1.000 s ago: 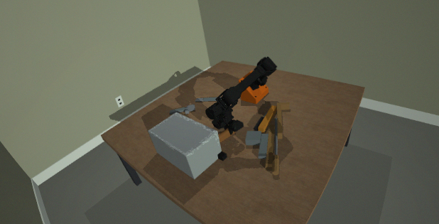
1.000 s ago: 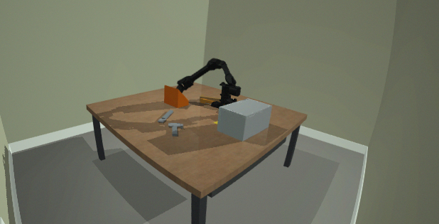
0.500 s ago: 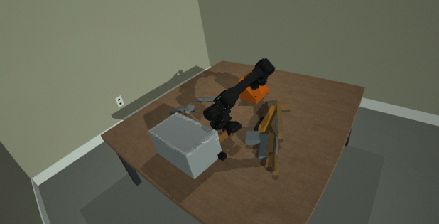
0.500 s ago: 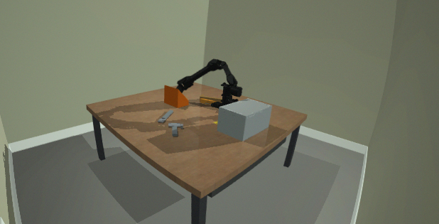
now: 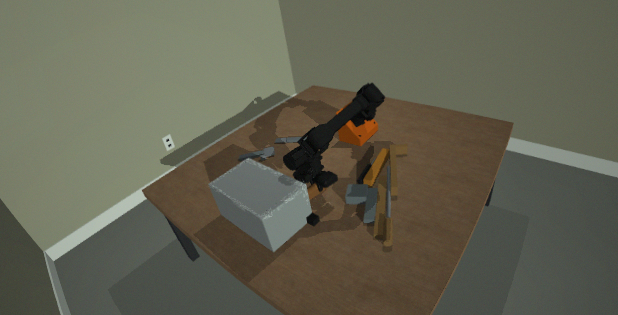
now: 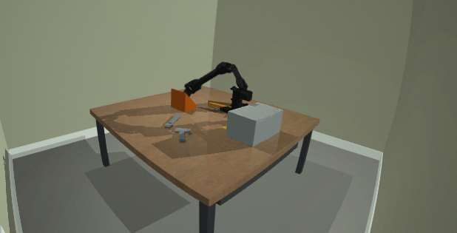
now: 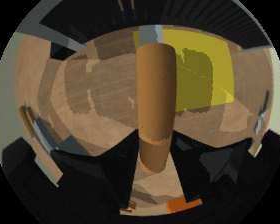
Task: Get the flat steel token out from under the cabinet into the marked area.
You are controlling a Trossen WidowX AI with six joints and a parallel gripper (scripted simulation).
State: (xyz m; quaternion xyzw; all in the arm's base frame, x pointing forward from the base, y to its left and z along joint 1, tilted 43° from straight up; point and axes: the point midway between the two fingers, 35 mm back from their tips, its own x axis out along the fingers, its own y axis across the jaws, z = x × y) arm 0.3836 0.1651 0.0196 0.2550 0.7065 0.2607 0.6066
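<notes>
My gripper tip is 240 mm past the orange bar, 100 mm to the right of it and 10 mm below it. The rest, counted from my gripper tip: grey block: 140 mm to the left, 60 mm behind, 10 mm above; then wooden stick: 240 mm to the left, 80 mm behind; then grey t-piece: 410 mm to the right, 20 mm behind.
</notes>
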